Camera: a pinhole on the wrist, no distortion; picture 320 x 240 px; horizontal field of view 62.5 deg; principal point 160.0 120.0 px. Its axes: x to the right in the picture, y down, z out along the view. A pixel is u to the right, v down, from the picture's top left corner.
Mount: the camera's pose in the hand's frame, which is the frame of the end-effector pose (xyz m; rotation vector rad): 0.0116 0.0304 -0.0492 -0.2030 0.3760 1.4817
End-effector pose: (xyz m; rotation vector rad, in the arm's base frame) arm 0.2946 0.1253 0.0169 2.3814 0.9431 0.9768
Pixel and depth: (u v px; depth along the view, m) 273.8 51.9 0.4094
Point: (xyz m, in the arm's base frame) 0.7169 -0.0075 0.1154
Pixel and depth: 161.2 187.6 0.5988
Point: 0.7502 -0.1579 -0.2157
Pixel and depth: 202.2 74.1 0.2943
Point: 0.5703 0.0543 0.0277
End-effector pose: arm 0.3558 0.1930 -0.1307 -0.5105 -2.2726 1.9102
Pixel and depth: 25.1 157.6 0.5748
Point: 0.1772 -0.3728 -0.2147
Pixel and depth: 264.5 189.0 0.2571
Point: 0.3634 0.0712 -0.3761
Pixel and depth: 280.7 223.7 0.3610
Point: 0.4110 -0.0085 -0.4846
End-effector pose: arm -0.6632 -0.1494 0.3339 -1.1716 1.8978 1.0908
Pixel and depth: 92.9 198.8 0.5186
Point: -0.6802 0.3500 0.2193
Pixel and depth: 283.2 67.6 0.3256
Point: -0.9517 0.0462 0.2353
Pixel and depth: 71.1 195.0 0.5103
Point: -0.6448 0.3423 0.1980
